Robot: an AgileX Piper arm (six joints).
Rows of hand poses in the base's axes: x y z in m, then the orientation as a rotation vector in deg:
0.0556 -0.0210 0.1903 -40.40 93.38 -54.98
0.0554 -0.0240 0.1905 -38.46 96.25 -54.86
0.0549 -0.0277 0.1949 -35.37 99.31 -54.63
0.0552 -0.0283 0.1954 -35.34 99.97 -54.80
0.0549 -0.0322 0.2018 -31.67 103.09 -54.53
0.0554 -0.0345 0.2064 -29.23 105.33 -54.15
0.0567 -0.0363 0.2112 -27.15 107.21 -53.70
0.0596 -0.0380 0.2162 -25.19 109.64 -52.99
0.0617 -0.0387 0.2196 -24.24 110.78 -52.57
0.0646 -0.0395 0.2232 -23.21 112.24 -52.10
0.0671 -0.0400 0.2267 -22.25 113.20 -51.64
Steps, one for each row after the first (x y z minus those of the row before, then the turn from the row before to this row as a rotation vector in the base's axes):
-0.0002 -0.0030 0.0002 1.58 1.38 -2.19
-0.0005 -0.0037 0.0044 2.21 1.03 -2.80
0.0003 -0.0006 0.0005 0.02 0.53 -0.40
-0.0003 -0.0039 0.0064 2.45 0.89 -3.13
0.0005 -0.0023 0.0046 1.77 0.77 -2.06
0.0013 -0.0018 0.0048 1.56 0.66 -1.69
0.0029 -0.0017 0.0050 1.78 1.20 -1.71
0.0021 -0.0007 0.0034 0.90 0.55 -0.78
0.0029 -0.0008 0.0036 1.02 0.80 -0.92
0.0025 -0.0005 0.0035 0.88 0.41 -0.70

